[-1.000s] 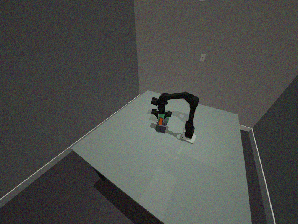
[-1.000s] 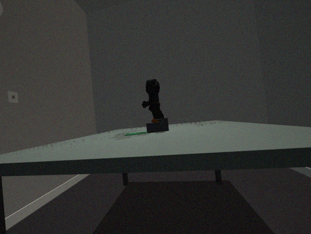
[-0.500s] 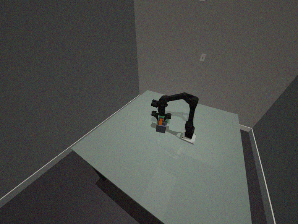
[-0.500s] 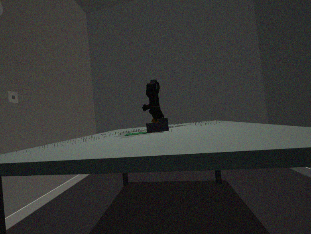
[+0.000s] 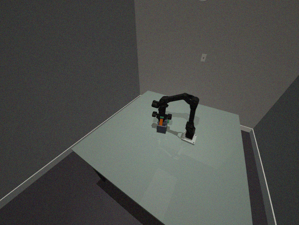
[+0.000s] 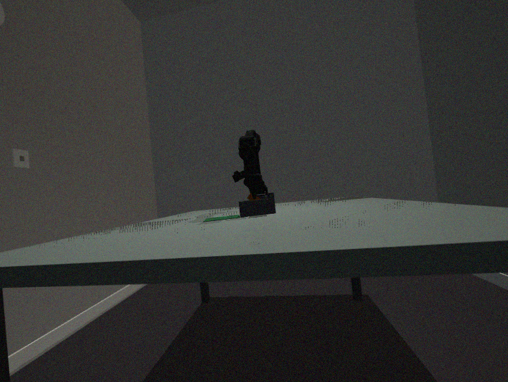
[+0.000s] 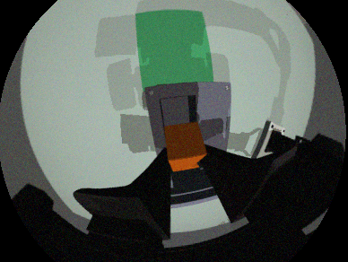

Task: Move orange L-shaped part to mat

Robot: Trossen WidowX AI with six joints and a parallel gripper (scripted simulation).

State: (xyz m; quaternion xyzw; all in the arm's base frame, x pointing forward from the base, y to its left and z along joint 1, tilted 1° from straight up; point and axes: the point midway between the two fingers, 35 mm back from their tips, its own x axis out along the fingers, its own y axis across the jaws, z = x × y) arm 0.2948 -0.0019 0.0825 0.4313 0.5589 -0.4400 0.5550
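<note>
My gripper tip is now 2 cm past the orange L-shaped part, 3 cm to the right of it and 3 cm above it. From my gripper tip the other things lie so: green mat 2 cm ahead, 14 cm to the right, 8 cm below.
</note>
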